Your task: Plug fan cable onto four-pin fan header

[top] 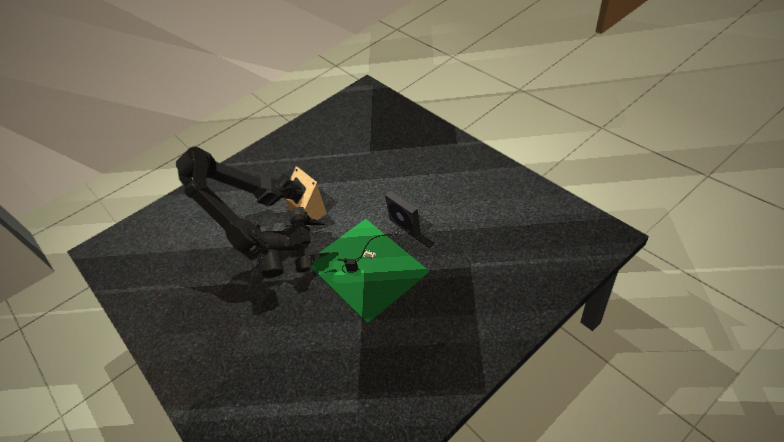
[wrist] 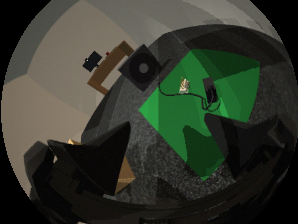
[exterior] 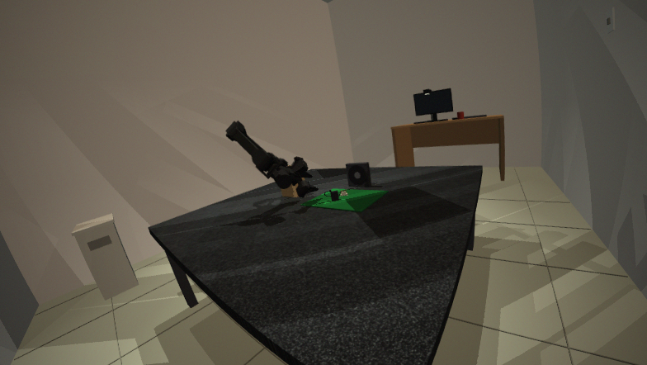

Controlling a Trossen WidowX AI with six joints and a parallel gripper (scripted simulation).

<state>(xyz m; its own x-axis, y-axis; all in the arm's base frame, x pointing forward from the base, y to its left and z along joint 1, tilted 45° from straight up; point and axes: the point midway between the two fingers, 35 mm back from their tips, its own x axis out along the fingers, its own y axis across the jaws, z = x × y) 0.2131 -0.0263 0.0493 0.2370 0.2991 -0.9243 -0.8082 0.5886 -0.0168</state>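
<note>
My gripper tip is 9 cm short of the dark fan plug, 2 cm to the right of it and 6 cm above it. From my gripper tip the other things lie so: black fan (6 cm ahead, 23 cm to the left, 2 cm below); green board (11 cm ahead, 5 cm to the left, 9 cm below).
</note>
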